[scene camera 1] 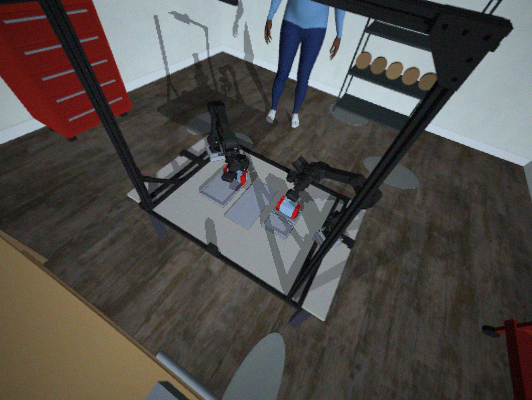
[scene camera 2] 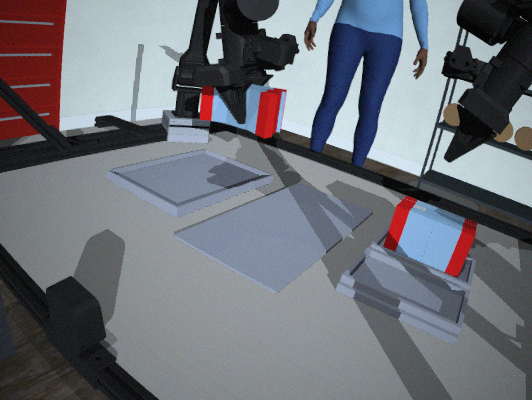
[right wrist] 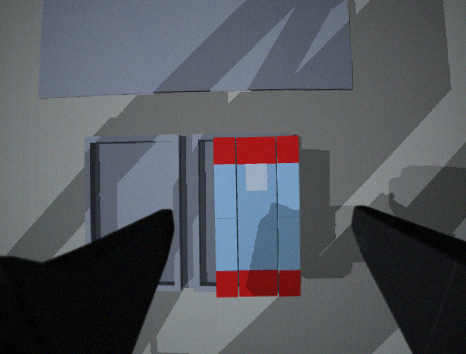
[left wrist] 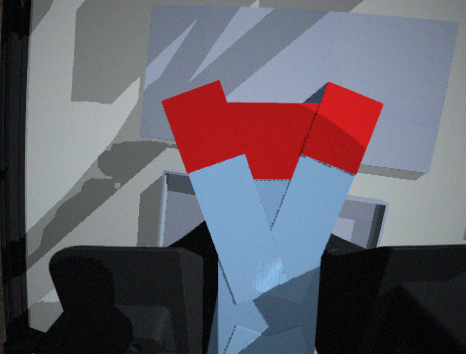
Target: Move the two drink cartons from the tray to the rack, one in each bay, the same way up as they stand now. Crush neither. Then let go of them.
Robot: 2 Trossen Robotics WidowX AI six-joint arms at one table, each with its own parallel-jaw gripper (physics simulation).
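Where they show: left gripper, fingertip midpoint: (scene camera 1: 237,177) (scene camera 2: 247,121); right gripper, fingertip midpoint: (scene camera 2: 449,156) (right wrist: 262,218); left arm's base, origin of the base link: (scene camera 1: 214,149) (scene camera 2: 185,115).
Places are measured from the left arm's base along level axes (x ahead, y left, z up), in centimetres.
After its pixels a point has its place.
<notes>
One blue carton with red ends (scene camera 1: 241,176) {y 1.2, x 40.0, z 12.9 cm} (scene camera 2: 267,112) {y 1.6, x 41.1, z 10.2 cm} (left wrist: 270,140) {y 3.0, x 38.8, z 13.1 cm} is held in the air by my left gripper (scene camera 1: 235,175) {y 1.2, x 35.4, z 7.3 cm} (scene camera 2: 243,111) {y 1.2, x 35.4, z 7.3 cm} (left wrist: 250,216) {y 1.2, x 35.4, z 7.3 cm}, which is shut on its middle. In the left wrist view its sides form a V towards the fingers. It hangs above the back part of the tray (scene camera 1: 212,199) {y -14.8, x 36.4, z -4.1 cm} (scene camera 2: 177,208) {y -10.7, x 43.3, z -4.1 cm} (left wrist: 162,210) {y 8.0, x 25.7, z -4.0 cm}. The other carton (scene camera 1: 288,208) {y 20.5, x 62.4, z 1.9 cm} (scene camera 2: 430,237) {y 20.0, x 61.8, z -0.3 cm} (right wrist: 256,225) {y 22.8, x 60.6, z 2.2 cm} lies in one bay of the rack (scene camera 2: 432,327) {y 10.4, x 73.6, z -4.6 cm} (right wrist: 88,180) {y 7.1, x 66.4, z -3.6 cm}, the right one in the right wrist view. The other bay is empty. My right gripper (right wrist: 262,218) {y 21.7, x 59.1, z 11.0 cm} is open above that carton, one finger each side, apart from it.
A flat grey panel (scene camera 1: 245,215) (scene camera 2: 270,250) (left wrist: 400,75) (right wrist: 125,40) lies between tray and rack. Dark frame rails edge the table (scene camera 2: 200,325) {y -13.5, x 65.7, z -5.6 cm}. A black block (scene camera 2: 75,312) {y -24.8, x 68.5, z -0.3 cm} stands at the near rail. A person (scene camera 1: 302,50) (scene camera 2: 367,65) stands behind the table.
</notes>
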